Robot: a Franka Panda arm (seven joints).
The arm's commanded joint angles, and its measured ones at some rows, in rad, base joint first. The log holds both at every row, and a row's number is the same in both.
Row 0, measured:
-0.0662 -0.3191 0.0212 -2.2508 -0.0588 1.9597 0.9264
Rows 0 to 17, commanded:
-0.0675 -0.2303 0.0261 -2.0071 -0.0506 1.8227 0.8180
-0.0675 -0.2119 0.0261 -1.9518 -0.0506 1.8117 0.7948
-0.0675 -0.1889 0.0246 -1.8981 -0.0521 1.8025 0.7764
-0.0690 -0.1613 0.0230 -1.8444 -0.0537 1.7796 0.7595
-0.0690 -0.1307 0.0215 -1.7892 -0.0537 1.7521 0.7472
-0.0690 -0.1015 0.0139 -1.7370 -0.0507 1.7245 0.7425
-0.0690 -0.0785 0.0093 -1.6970 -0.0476 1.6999 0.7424
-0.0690 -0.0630 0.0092 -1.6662 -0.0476 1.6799 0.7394
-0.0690 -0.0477 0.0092 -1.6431 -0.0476 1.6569 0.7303
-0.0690 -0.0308 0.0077 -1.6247 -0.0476 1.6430 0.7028
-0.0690 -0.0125 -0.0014 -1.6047 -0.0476 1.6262 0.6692
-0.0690 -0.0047 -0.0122 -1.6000 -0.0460 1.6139 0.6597
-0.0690 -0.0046 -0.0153 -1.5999 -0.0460 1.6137 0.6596
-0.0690 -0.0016 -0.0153 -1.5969 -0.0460 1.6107 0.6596
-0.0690 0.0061 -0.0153 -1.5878 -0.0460 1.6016 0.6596
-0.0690 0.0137 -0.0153 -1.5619 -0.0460 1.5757 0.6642
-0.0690 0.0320 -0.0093 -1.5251 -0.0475 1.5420 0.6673
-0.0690 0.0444 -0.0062 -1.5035 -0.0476 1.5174 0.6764
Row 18, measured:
-0.0682 0.0000 -0.0144 -1.6055 -0.0587 1.6128 0.6803
